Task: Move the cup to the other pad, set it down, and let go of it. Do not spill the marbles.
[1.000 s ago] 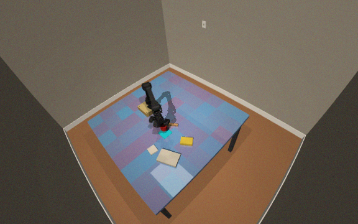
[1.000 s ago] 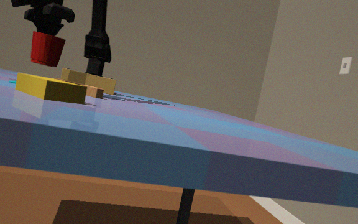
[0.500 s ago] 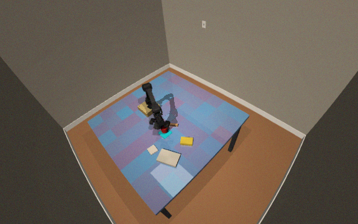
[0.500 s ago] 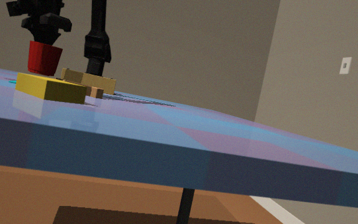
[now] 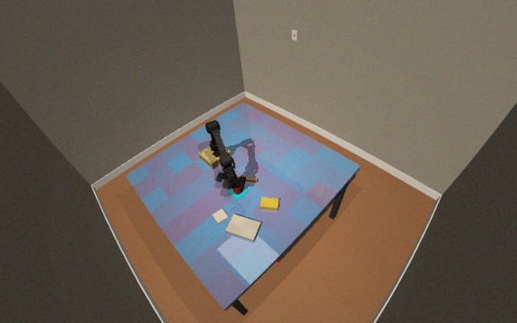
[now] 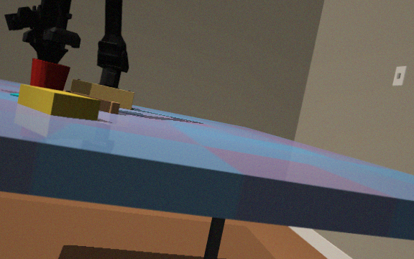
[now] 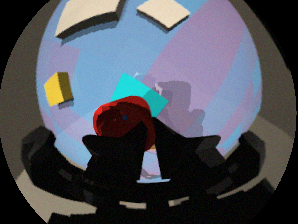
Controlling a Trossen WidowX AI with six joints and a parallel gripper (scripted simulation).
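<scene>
My gripper tip is 3 cm short of the red cup and 1 cm to the right of it. The rest, counted from my gripper tip: cream tile 20 cm to the right, 8 cm ahead, 4 cm below; cyan pad 5 cm below, 3 cm ahead, 1 cm to the left; thin wooden stick 10 cm to the left, 4 cm below, 3 cm behind.
</scene>
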